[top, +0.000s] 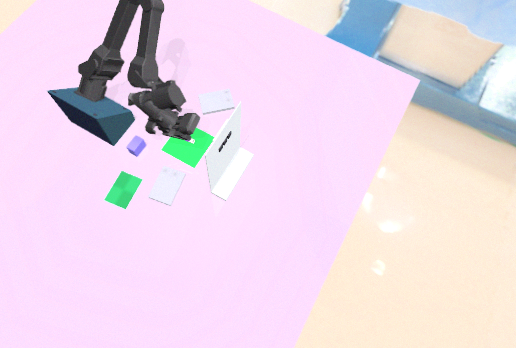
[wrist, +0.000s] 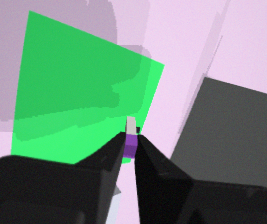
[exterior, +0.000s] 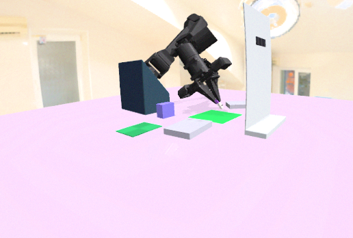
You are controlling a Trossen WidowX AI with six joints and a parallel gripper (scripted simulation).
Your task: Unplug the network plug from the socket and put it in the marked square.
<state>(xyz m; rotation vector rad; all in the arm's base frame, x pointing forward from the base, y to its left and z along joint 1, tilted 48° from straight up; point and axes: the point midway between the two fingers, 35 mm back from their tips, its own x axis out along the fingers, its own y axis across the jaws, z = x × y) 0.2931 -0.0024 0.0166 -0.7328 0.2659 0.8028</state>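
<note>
Right now the purple cube is 140 mm behind my gripper tip, 80 mm to the right of it and 20 mm below it. Also, from my gripper tip: green patch: 110 mm behind, 210 mm to the right, 40 mm below; then upright white panel: 140 mm ahead, 30 mm to the right, 90 mm above.
</note>
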